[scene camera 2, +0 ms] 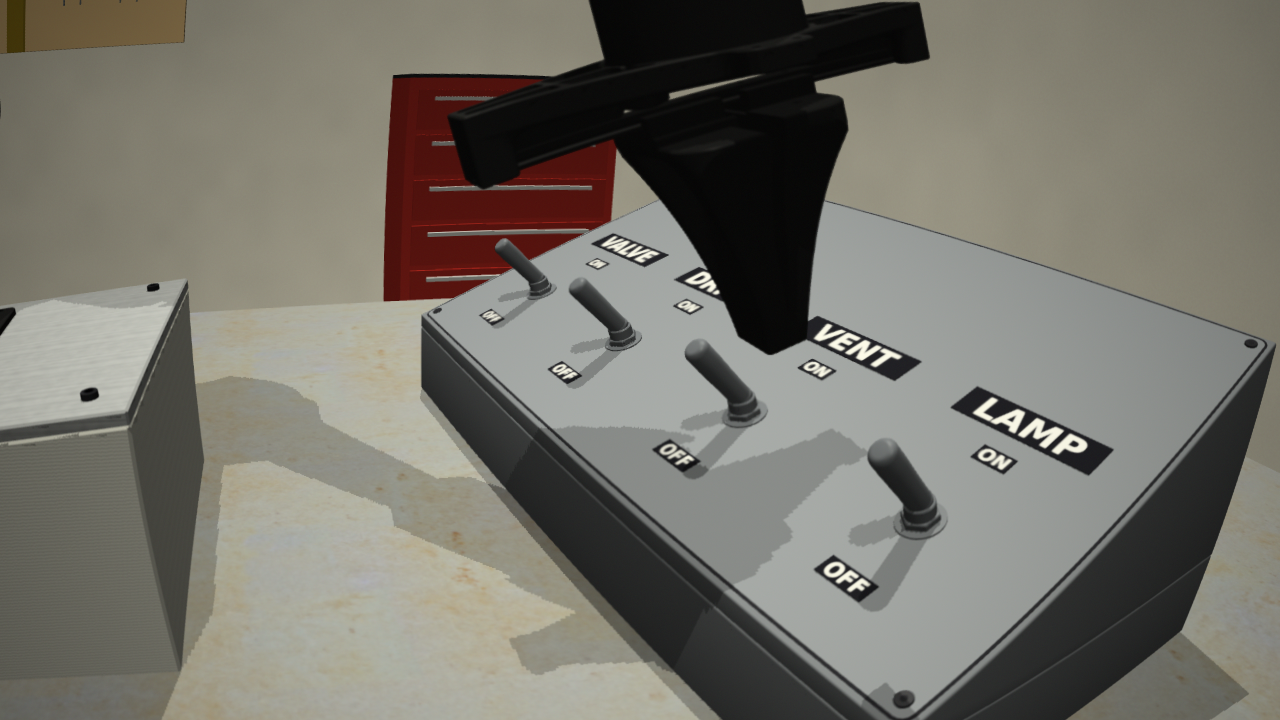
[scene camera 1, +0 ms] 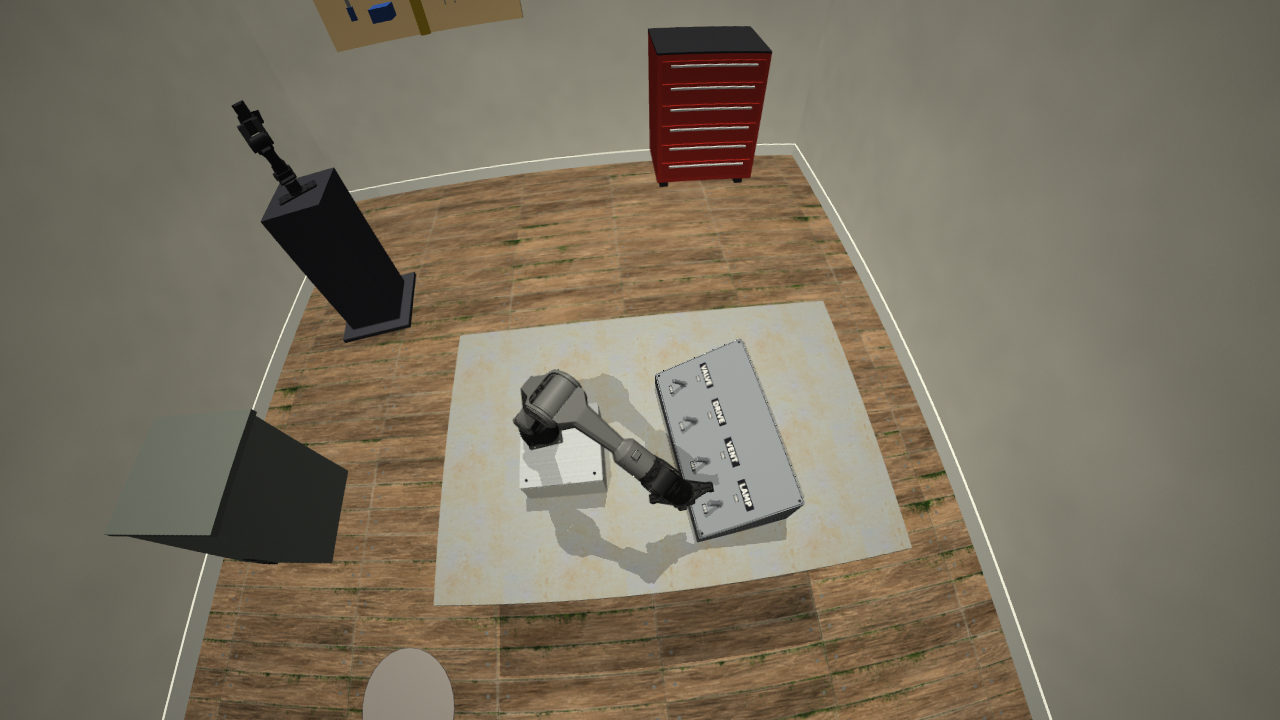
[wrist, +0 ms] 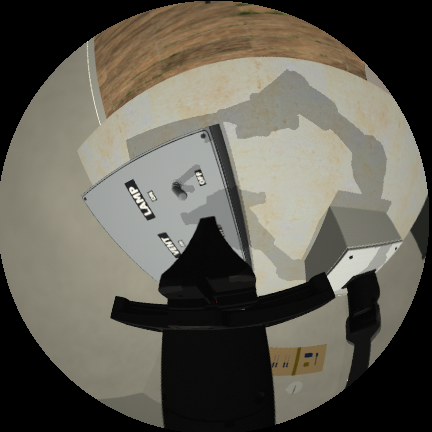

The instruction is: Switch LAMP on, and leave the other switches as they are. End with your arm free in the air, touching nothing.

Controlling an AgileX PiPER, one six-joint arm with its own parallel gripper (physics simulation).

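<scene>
The grey sloped panel point(scene camera 1: 760, 420) point(scene camera 2: 1002, 344) point(wrist: 112, 212) carries the LAMP switch point(scene camera 1: 712, 506) point(scene camera 2: 902, 483) point(wrist: 179, 190), whose lever leans to its OFF side. The VENT switch point(scene camera 1: 699, 464) point(scene camera 2: 725, 383), DRIVE switch point(scene camera 1: 687, 423) point(scene camera 2: 603, 310) and VALVE switch point(scene camera 1: 677, 386) point(scene camera 2: 524, 267) also lean to OFF. My gripper point(scene camera 1: 709, 487) point(scene camera 2: 773, 350) point(wrist: 209, 224) is shut and empty, with its fingertips together above the panel. In scene camera 1 it appears between the VENT and LAMP levers. It shows apart from the LAMP lever. In the wrist view my fingers hide the VENT lever.
The white base box point(scene camera 1: 563, 465) point(scene camera 2: 71, 358) point(wrist: 357, 260) stands beside the panel on the pale mat point(scene camera 1: 483, 555). A red drawer cabinet point(scene camera 1: 707, 116) point(scene camera 2: 510, 205) stands farther back. A black pedestal point(scene camera 1: 335, 255) with another arm point(scene camera 1: 259, 138) and a dark cabinet point(scene camera 1: 286, 492) stand to the left.
</scene>
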